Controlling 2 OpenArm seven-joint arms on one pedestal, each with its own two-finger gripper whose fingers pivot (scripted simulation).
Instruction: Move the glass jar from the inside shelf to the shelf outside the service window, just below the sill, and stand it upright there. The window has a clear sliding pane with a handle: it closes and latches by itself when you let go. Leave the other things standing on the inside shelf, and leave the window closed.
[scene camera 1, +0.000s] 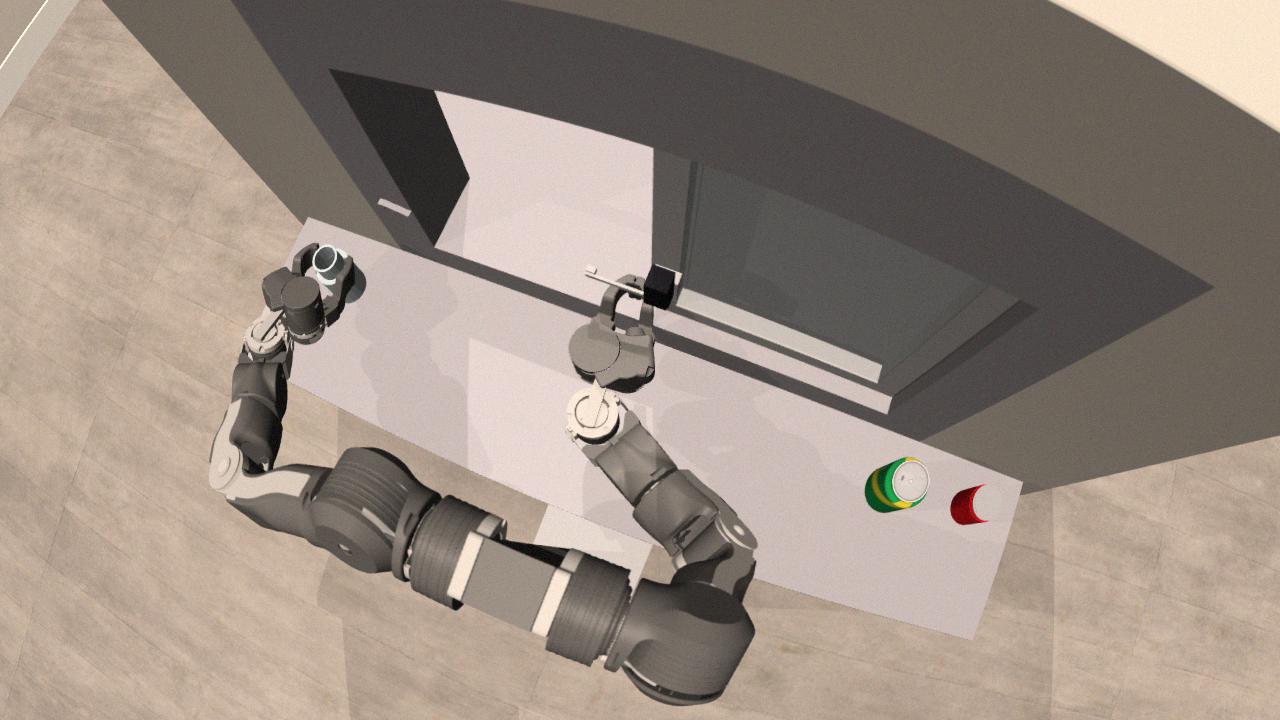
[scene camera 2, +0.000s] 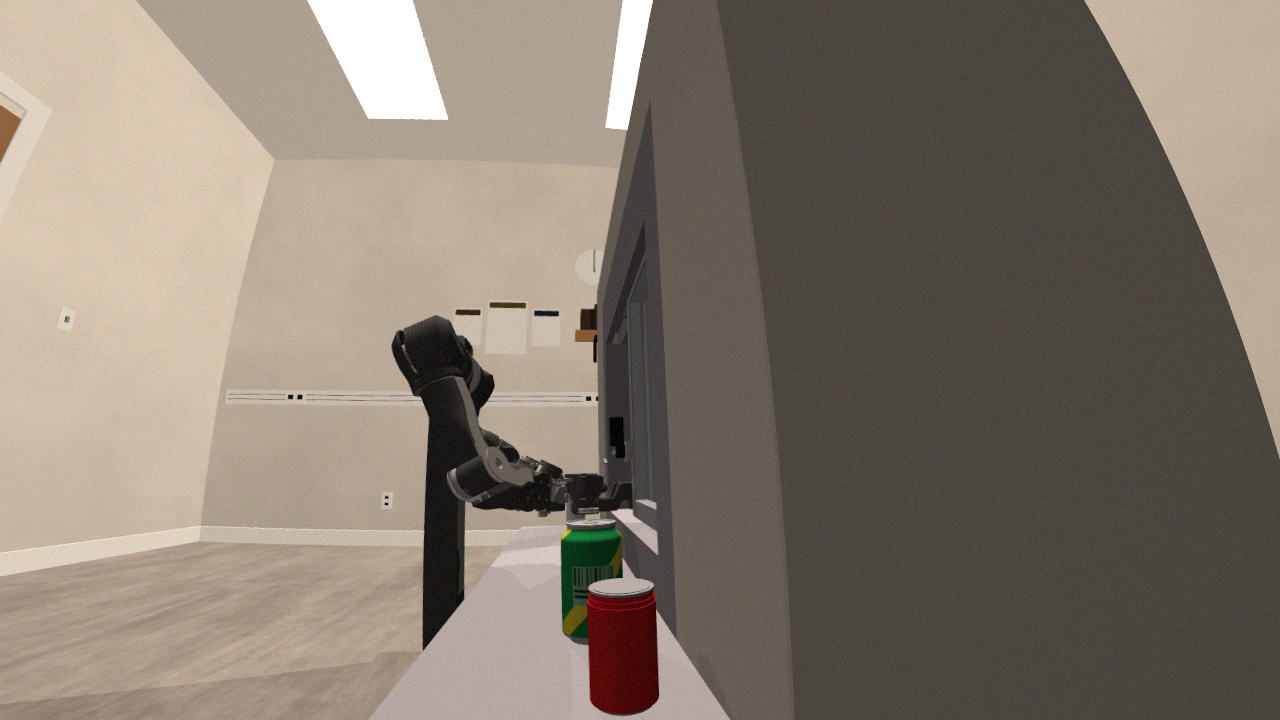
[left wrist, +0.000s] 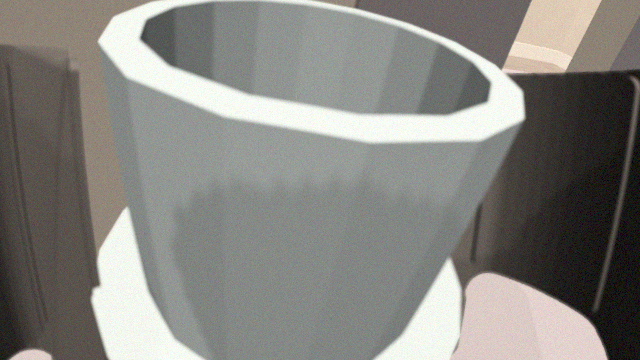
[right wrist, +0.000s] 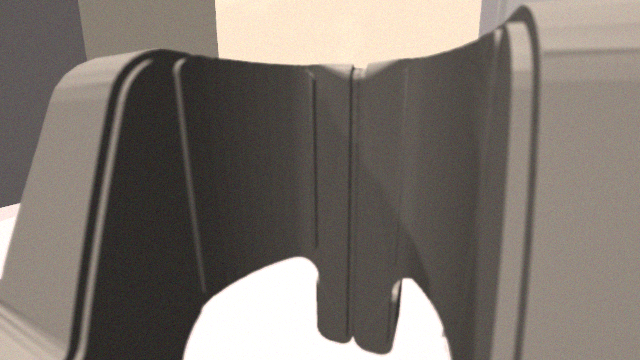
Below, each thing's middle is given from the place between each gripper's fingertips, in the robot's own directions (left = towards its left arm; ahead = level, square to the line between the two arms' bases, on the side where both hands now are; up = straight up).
Labels:
I see the black handle (scene camera 1: 658, 288) 30 mm behind my right hand (scene camera 1: 637, 283) and 110 mm above it. The rest, counted from my right hand: glass jar (scene camera 1: 326, 273) (110 mm behind, 410 mm to the left, 50 mm below); red can (scene camera 2: 622, 627) (90 mm behind, 550 mm to the right, 80 mm below).
I see my left gripper 30 mm above the glass jar. The rest, counted from my left hand: black handle (410 mm to the right, 120 mm above, 80 mm ahead); red can (960 mm to the right, 60 mm below, 20 mm ahead).

